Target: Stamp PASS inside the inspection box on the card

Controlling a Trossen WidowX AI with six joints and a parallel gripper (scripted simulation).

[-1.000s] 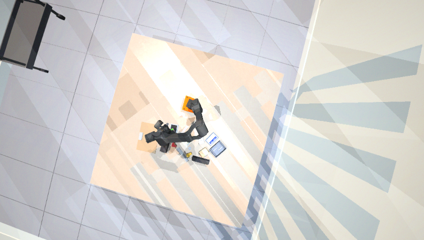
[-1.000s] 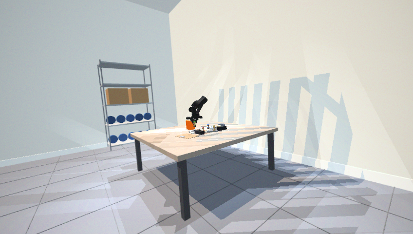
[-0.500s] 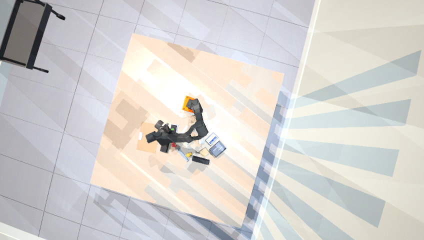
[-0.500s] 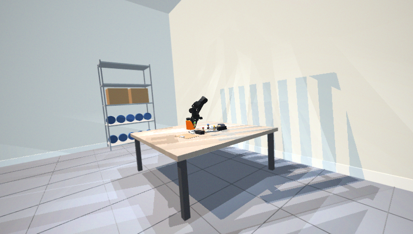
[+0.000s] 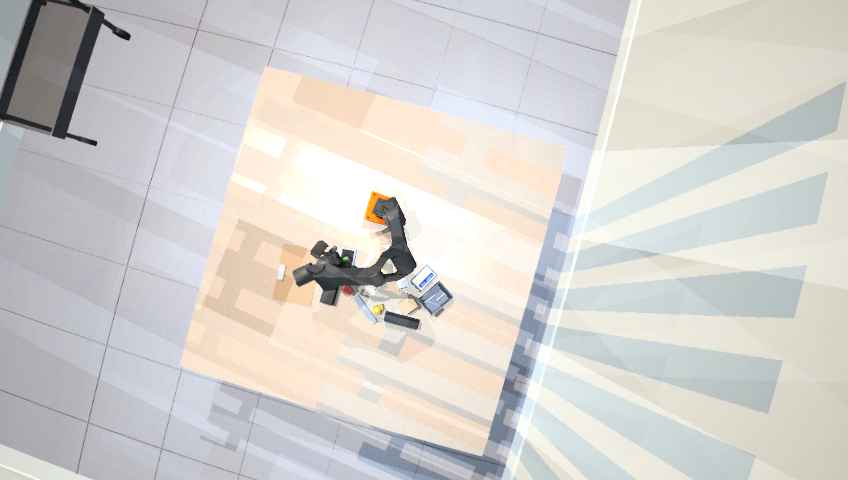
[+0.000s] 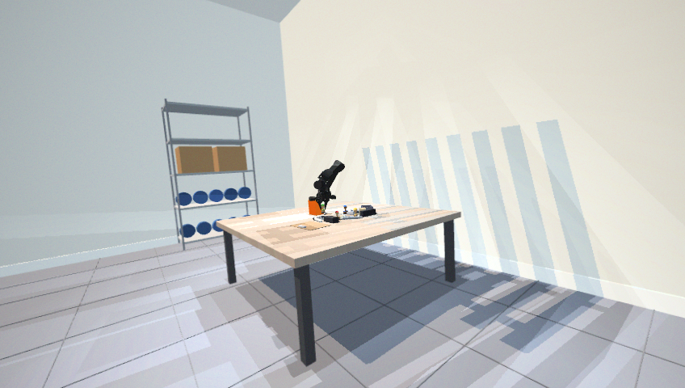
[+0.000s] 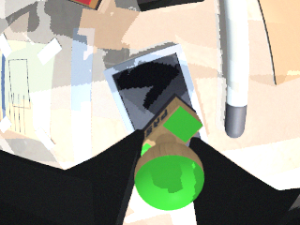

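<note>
Right now the ink pad is 60 mm below my gripper tip. Round my gripper tip: white marker (10 mm ahead, 60 mm to the right, 60 mm below); dark block (130 mm ahead, 10 mm to the right, 50 mm below); pass stamp (right at my gripper tip).
</note>
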